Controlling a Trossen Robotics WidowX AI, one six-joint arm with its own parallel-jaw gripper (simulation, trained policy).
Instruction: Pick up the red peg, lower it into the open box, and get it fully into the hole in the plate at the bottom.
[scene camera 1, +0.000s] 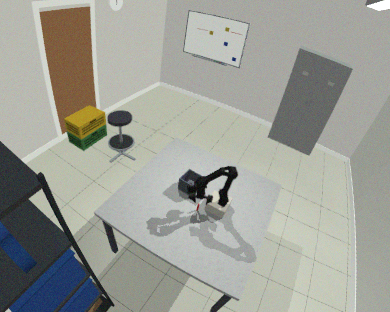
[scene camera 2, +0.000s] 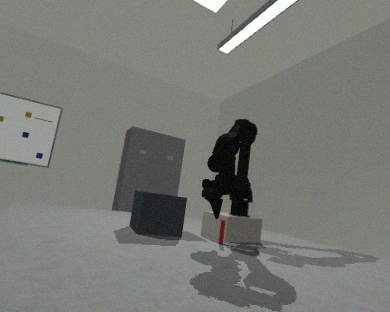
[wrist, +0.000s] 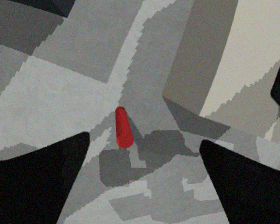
Labels:
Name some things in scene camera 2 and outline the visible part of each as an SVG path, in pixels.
My gripper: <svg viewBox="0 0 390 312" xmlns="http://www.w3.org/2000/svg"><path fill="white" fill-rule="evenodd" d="M235 172L219 172L219 175L215 176L215 180L204 179L202 182L202 187L204 188L202 190L202 197L205 197L210 202L215 219L219 218L223 199L220 198L223 195L229 195L231 198L232 215L236 216L242 202L249 194L247 188L235 187L235 178L238 178Z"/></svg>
A dark box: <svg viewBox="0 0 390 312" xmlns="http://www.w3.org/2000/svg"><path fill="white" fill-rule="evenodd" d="M135 191L130 227L136 234L182 237L187 198Z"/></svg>

